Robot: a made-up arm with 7 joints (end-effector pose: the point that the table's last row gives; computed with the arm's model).
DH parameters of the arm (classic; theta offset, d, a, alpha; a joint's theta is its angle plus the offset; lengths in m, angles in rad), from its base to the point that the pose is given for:
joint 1: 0 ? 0 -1.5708
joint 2: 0 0 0 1.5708
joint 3: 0 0.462 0.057 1.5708
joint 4: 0 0 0.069 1.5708
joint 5: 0 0.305 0 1.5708
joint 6: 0 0 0.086 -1.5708
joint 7: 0 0.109 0 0
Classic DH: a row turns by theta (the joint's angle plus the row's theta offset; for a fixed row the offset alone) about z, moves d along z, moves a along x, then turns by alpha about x.
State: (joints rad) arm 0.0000 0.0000 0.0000 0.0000 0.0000 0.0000 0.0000
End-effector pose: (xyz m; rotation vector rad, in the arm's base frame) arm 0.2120 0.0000 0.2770 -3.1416 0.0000 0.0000
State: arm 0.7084 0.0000 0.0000 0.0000 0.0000 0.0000 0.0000
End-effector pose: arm 0.1610 0.1379 0.2770 -2.9466 -1.0896 0.0000
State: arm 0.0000 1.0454 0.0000 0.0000 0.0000 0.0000 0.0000
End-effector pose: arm 0.1479 0.0000 0.0697 -2.7221 0.0000 1.5683
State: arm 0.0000 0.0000 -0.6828 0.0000 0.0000 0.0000 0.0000
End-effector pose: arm 0.1645 -0.1338 0.2770 -2.9603 1.0518 0.0000
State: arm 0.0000 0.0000 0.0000 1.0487 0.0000 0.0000 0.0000
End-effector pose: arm 0.4931 0.0000 0.6189 -2.7195 0.0000 -1.5728
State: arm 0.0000 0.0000 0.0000 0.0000 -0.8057 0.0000 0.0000
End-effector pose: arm 0.1856 0.0620 0.2770 -2.8901 -1.2316 0.0000
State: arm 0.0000 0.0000 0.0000 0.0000 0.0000 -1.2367 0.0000
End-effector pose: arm 0.2572 0.0000 0.4315 -2.5599 0.0000 -1.8212
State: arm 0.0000 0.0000 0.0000 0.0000 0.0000 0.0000 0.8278
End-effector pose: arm 0.2120 0.0000 0.2770 -2.8763 1.2635 0.0000
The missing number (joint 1, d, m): 0.229
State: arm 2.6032 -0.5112 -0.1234 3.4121 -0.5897 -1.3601 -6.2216
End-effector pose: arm 0.3503 -0.3143 0.7160 0.9116 1.9501 -1.0952
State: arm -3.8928 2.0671 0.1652 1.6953 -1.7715 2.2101 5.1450
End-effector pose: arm -0.2027 0.2937 -0.3796 -1.1544 0.2893 -0.3089
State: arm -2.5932 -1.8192 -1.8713 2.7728 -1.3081 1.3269 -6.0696
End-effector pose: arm 0.6212 0.5332 -0.1066 -2.9462 -1.0554 0.1837
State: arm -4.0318 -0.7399 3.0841 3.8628 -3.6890 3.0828 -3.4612
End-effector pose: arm 0.1789 -0.1277 0.7337 -2.6113 1.7147 0.1042
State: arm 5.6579 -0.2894 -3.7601 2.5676 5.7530 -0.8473 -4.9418
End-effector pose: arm -0.2765 0.1781 0.9941 0.2191 -0.5128 -0.2418
